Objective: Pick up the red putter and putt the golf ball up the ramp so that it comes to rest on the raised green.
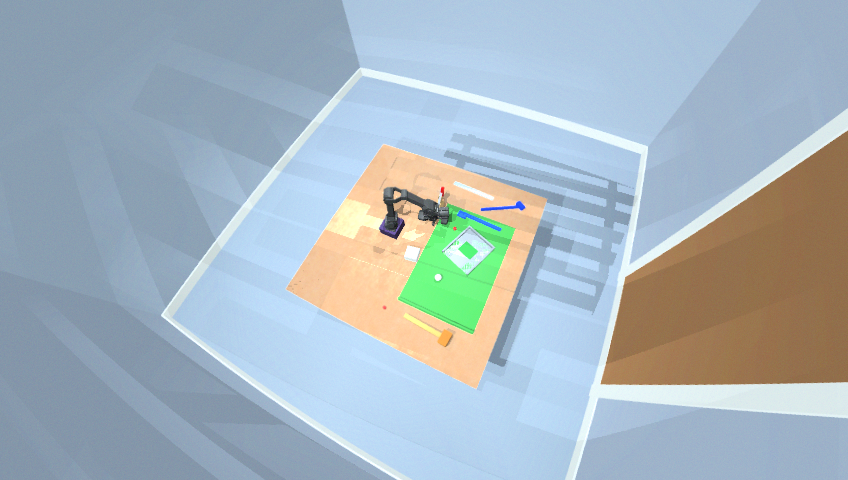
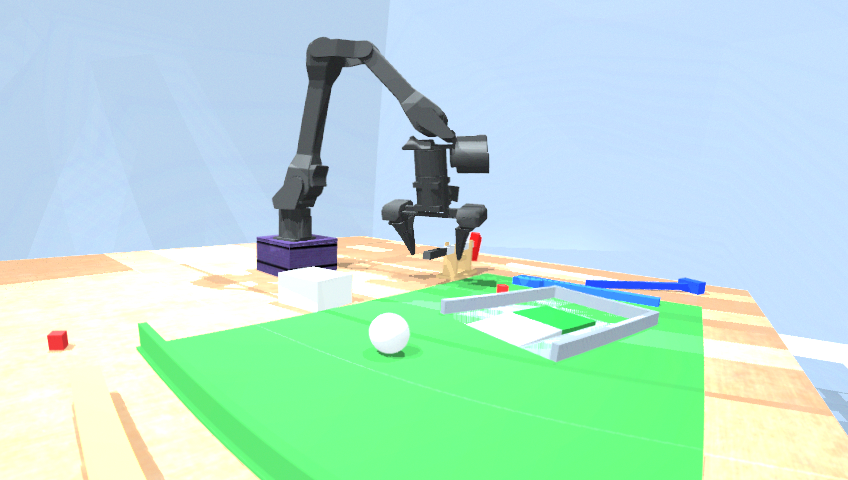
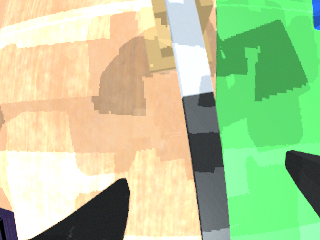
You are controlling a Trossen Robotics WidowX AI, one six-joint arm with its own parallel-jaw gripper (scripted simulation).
Observation:
The gripper [image 2: 435,257] is open, holding nothing. Further things: a blue putter [image 2: 688,285], a blue bar [image 2: 520,280], a white block [image 2: 315,289], a white golf ball [image 2: 389,333] and a green mat [image 2: 455,395].
The gripper shows as well in image 3 [image 3: 209,173]. The green mat is seen too in image 1 [image 1: 458,297] and in image 3 [image 3: 260,62]. Image 3 misses the blue putter: it is out of frame. Image 3 misses the white block: it is out of frame.

